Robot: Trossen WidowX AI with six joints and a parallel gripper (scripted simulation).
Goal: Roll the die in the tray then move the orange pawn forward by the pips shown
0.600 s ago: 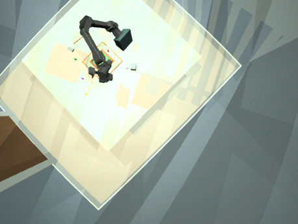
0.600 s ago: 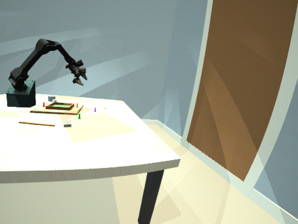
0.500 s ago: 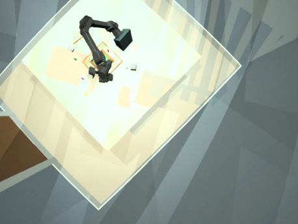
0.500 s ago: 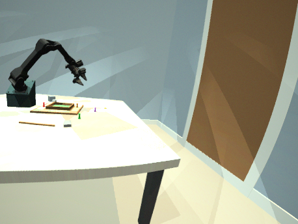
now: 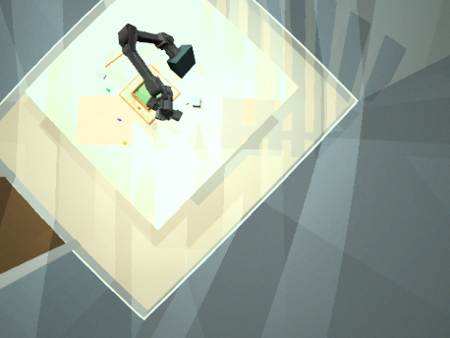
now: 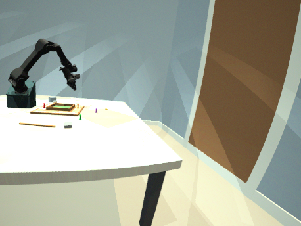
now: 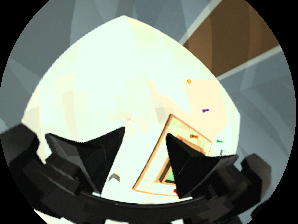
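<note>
Now: gripper tip 170 mm past the white die and 120 mm above it. Round my gripper tip: red pawn 240 mm to the right, 180 mm behind, 100 mm below; orange pawn 210 mm to the right, 100 mm below, 50 mm ahead; green tray 220 mm to the right, 130 mm below, 60 mm behind.
</note>
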